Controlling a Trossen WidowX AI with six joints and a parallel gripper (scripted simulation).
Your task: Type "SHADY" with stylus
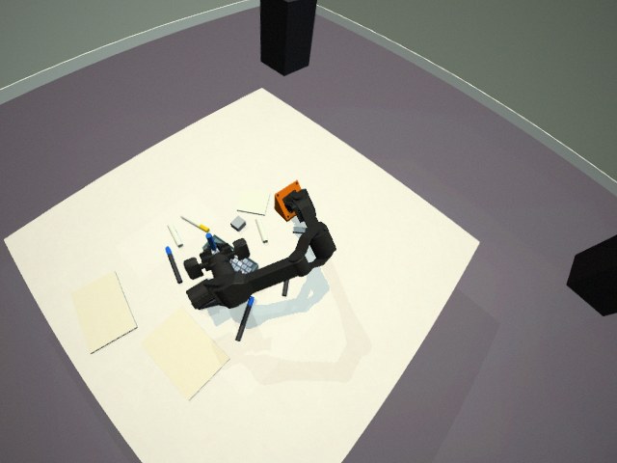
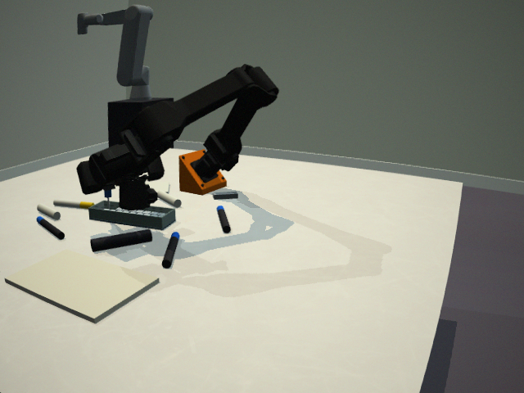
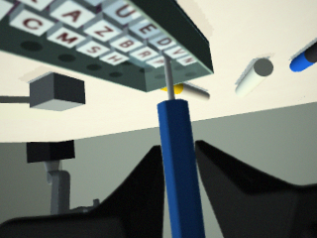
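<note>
The grey cube is 130 mm behind my gripper tip, 70 mm below it and 40 mm to the right of it. Round my gripper tip: blue stylus: 10 mm below; grey stylus tip: 50 mm below; yellow-tipped white pen: 140 mm to the right, 70 mm below, 20 mm behind.
</note>
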